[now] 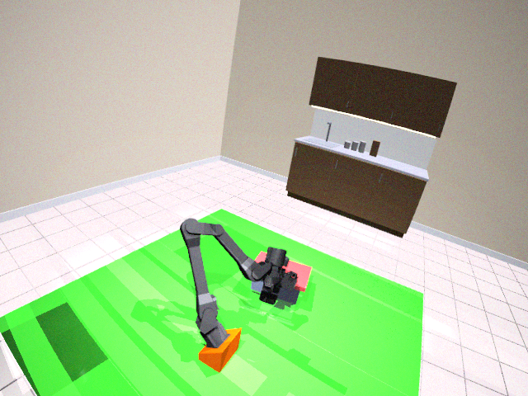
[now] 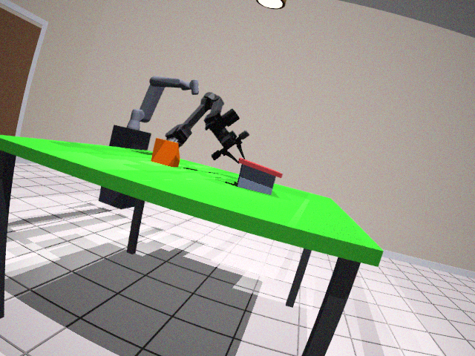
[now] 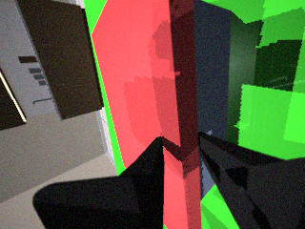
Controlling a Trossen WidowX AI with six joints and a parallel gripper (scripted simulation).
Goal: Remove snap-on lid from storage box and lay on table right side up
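Right now my gripper tip is 70 mm short of the lid and 20 mm to the right of it. Also, from my gripper tip: storage box (70 mm ahead, 20 mm to the left, 50 mm below).
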